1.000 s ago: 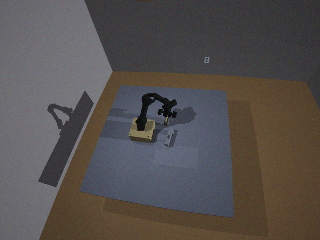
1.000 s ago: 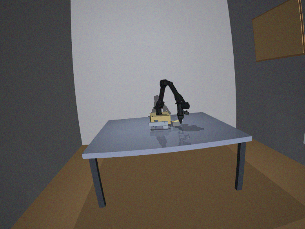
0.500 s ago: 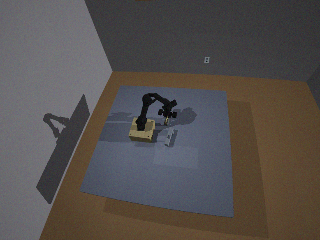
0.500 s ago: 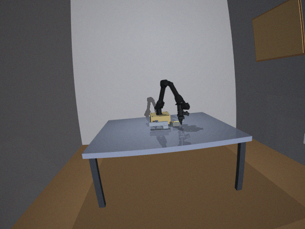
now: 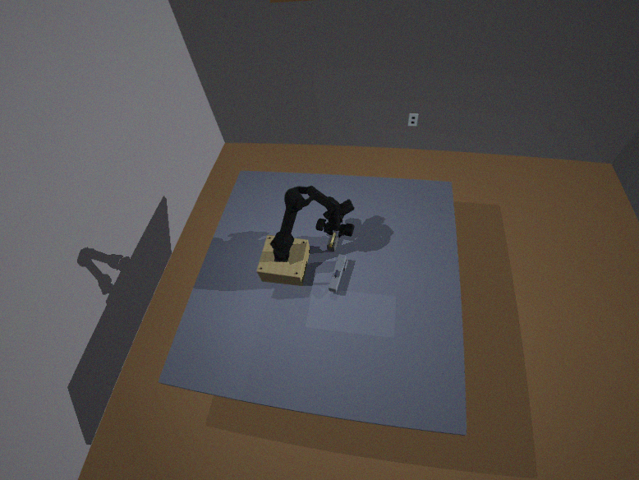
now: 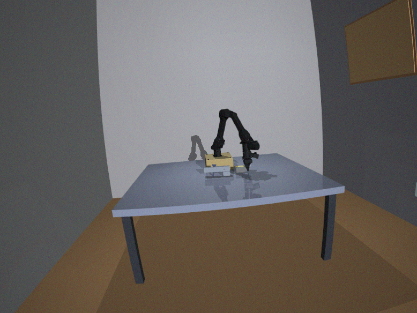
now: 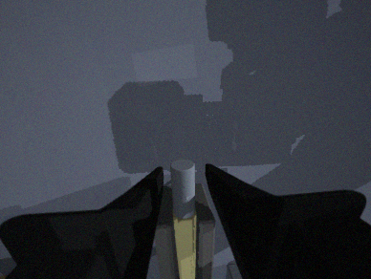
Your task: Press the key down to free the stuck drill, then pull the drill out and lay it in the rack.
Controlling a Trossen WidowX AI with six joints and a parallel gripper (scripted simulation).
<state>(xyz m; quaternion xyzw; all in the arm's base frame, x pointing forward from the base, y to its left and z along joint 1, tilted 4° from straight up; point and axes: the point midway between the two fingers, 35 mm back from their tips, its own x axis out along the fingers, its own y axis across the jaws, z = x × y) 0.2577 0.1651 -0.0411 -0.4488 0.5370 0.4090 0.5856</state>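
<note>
Now: the drill 10 mm behind my gripper tip, 40 mm to the right of it and 30 mm above it. The rest, counted from my gripper tip: grey block (20 mm behind, 50 mm to the right, 10 mm above).
</note>
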